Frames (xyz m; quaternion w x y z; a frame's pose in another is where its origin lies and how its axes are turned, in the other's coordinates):
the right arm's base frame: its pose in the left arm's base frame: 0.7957 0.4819 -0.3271 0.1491 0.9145 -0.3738 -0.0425
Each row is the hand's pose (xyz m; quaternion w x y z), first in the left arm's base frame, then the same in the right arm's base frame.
Working: the left arm's base frame: its pose in the right arm's base frame: -0.2239 0.9593 -0.0447 0.1491 -0.9145 0.3738 0.0425

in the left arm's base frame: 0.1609 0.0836 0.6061 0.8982 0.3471 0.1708 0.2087
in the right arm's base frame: -0.1463 0.9793 -0.6723 0.3786 -0.6989 0.5668 -0.2166
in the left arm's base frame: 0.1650 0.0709 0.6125 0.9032 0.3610 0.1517 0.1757
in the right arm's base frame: -0.1343 0.9871 -0.6761 0.4006 -0.7129 0.5362 -0.2091
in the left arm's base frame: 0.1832 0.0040 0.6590 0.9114 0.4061 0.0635 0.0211
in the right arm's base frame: -0.0731 1.0343 -0.7077 0.4826 -0.7677 0.3867 -0.1680
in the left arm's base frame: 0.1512 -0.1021 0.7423 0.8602 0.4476 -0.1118 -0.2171
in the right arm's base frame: -0.0194 1.1529 -0.7554 0.5886 -0.7963 0.1254 -0.0609
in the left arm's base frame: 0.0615 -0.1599 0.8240 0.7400 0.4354 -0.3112 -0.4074
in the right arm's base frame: -0.0407 1.2770 -0.8022 0.6421 -0.7508 -0.1238 0.0925
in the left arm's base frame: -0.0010 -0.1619 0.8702 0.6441 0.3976 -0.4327 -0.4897
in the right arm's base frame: -0.0825 1.3344 -0.8339 0.6422 -0.6944 -0.2547 0.2014
